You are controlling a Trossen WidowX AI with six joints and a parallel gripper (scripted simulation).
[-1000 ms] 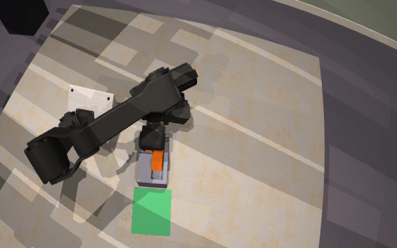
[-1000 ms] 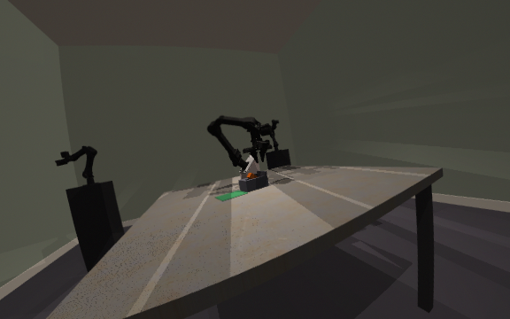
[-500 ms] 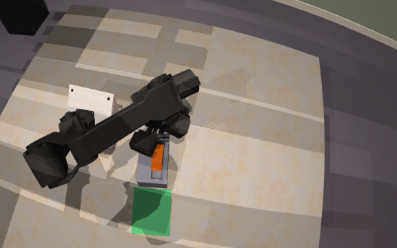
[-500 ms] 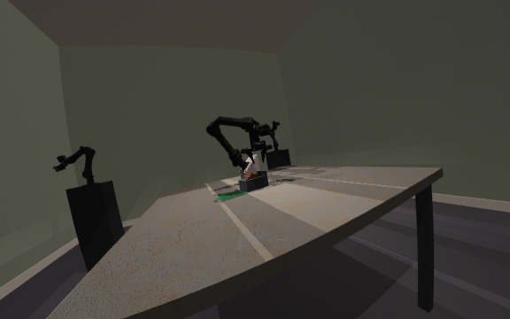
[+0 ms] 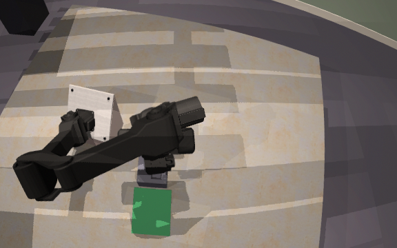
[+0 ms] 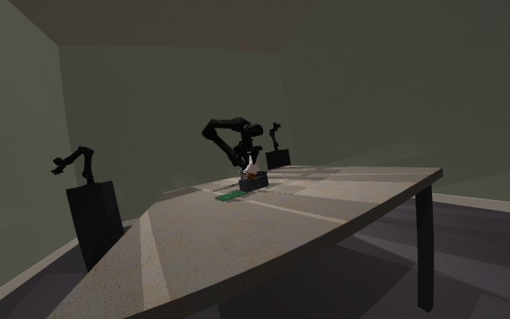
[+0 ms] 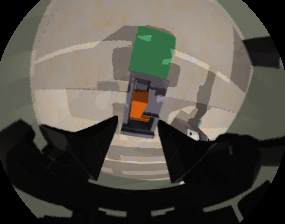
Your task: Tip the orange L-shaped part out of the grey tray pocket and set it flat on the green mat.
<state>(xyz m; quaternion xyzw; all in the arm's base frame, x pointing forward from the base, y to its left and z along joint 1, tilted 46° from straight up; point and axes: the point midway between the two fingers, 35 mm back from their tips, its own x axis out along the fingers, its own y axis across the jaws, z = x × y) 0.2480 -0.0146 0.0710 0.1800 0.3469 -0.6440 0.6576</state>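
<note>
Now: the orange L-shaped part 2 cm behind my gripper tip, 3 cm to the left of it and 10 cm below it. The rest, counted from my gripper tip: green mat: 1 cm ahead, 15 cm to the right, 16 cm below.
</note>
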